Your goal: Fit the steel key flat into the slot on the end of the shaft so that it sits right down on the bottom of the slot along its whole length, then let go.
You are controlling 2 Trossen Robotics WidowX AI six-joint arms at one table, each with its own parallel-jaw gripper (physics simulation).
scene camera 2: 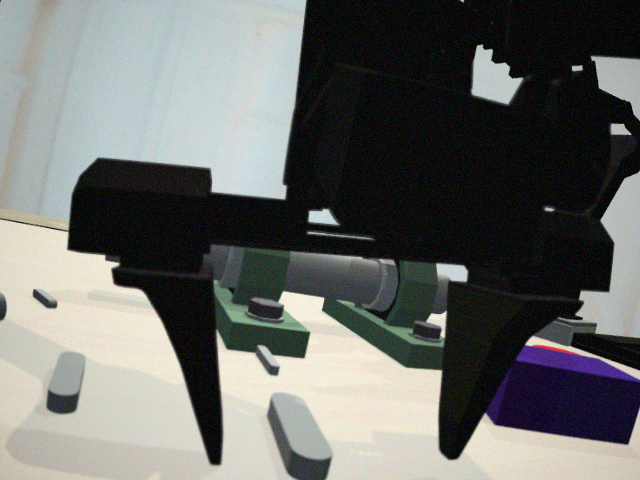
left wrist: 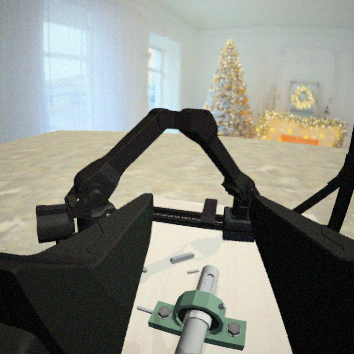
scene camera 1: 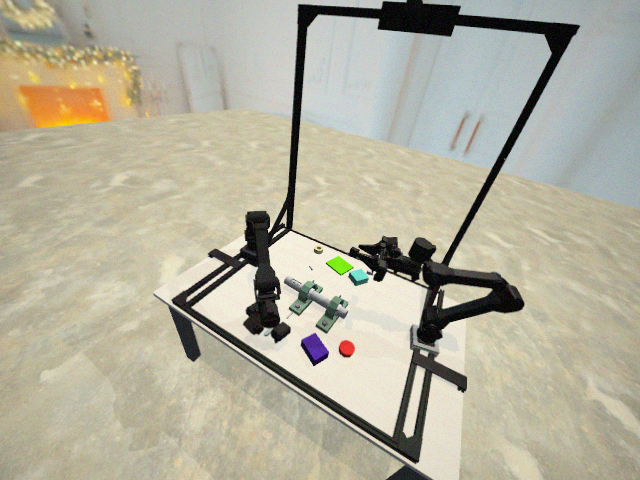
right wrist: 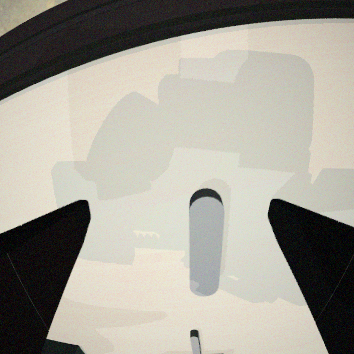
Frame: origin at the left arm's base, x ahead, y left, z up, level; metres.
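Seen in the pictures: left gripper, fingertip midpoint: (left wrist: 202,203) (scene camera 1: 357,249); right gripper, fingertip midpoint: (scene camera 2: 338,461) (scene camera 1: 268,335) (right wrist: 180,208); left arm's base, origin of the base link: (scene camera 1: 425,337); right arm's base, origin of the base link: (left wrist: 239,214) (scene camera 1: 254,247).
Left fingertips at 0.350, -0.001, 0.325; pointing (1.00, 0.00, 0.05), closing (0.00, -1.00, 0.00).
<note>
Pixels of each thing's top centre, then the offset from my left fingertips to it, as dx, dy, dz.
- large grey rounded steel key, middle of its top: (scene camera 2: 298,421) (right wrist: 205,253) +0.237, +0.166, -0.350
- grey shaft, middle of its top: (scene camera 2: 299,241) (left wrist: 194,322) (scene camera 1: 315,292) +0.122, -0.023, -0.286
- purple block, middle of its top: (scene camera 2: 561,359) (scene camera 1: 315,345) +0.054, +0.189, -0.320
- red disc, middle of its top: (scene camera 2: 563,354) (scene camera 1: 347,347) -0.058, +0.145, -0.334
- green plate, middle of its top: (scene camera 1: 339,264) +0.068, -0.317, -0.350
- teal block, middle of its top: (scene camera 1: 359,274) -0.041, -0.252, -0.324
- yellowish ring, middle of its top: (scene camera 1: 318,247) +0.208, -0.389, -0.335
A large grey rounded steel key (scene camera 2: 299,434) (right wrist: 206,245) lies flat on the table. My right gripper (scene camera 1: 266,330) (scene camera 2: 333,459) (right wrist: 180,208) is wide open above it, with gaps between the key and both fingers. Other grey keys lie apart: a wide one (scene camera 2: 66,382) (left wrist: 182,258), a thin one (scene camera 2: 267,360) (right wrist: 196,341) by a bearing foot, and a small one (scene camera 2: 44,298). The grey shaft (scene camera 1: 320,298) (scene camera 2: 330,273) (left wrist: 192,340) lies through two green bearing blocks; its end slot (left wrist: 210,280) shows as a groove. My left gripper (scene camera 1: 356,249) (left wrist: 202,203) is part open and empty, raised beyond the shaft.
A purple block (scene camera 1: 314,349) (scene camera 2: 568,392) and a red disc (scene camera 1: 346,348) lie in front of the shaft. A green plate (scene camera 1: 339,265), a teal block (scene camera 1: 358,277) and a yellowish ring (scene camera 1: 315,250) lie behind it. The green blocks (scene camera 1: 326,322) (scene camera 2: 268,335) stand upright.
</note>
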